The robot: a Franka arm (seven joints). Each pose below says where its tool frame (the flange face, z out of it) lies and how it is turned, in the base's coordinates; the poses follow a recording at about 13 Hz.
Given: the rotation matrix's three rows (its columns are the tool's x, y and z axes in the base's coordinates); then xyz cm. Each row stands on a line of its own.
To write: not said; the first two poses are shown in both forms.
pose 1, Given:
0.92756 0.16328 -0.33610
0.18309 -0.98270 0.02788
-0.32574 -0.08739 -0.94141
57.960 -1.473 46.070
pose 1, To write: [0.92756 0.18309 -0.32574 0.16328 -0.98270 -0.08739 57.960 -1.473 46.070]
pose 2, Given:
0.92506 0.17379 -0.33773
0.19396 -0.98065 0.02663
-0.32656 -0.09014 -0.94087
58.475 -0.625 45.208
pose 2, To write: [0.92506 0.19396 -0.32656 0.17379 -0.98065 -0.09014 58.475 -0.625 45.208]
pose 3, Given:
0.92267 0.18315 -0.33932
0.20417 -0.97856 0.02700
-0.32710 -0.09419 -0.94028
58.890 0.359 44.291
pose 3, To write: [0.92267 0.20417 -0.32710 0.18315 -0.97856 -0.09419 58.890 0.359 44.291]
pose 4, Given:
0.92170 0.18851 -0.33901
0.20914 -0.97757 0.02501
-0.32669 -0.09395 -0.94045
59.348 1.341 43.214
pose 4, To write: [0.92170 0.20914 -0.32669 0.18851 -0.97757 -0.09395 59.348 1.341 43.214]
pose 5, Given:
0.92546 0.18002 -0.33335
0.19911 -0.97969 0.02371
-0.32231 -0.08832 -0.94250
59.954 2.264 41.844
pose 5, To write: [0.92546 0.19911 -0.32231 0.18002 -0.97969 -0.08832 59.954 2.264 41.844]
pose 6, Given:
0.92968 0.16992 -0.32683
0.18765 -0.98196 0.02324
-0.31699 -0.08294 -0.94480
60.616 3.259 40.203
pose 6, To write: [0.92968 0.18765 -0.31699 0.16992 -0.98196 -0.08294 60.616 3.259 40.203]
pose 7, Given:
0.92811 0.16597 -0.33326
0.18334 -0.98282 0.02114
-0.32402 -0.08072 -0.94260
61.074 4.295 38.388
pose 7, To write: [0.92811 0.18334 -0.32402 0.16597 -0.98282 -0.08072 61.074 4.295 38.388]
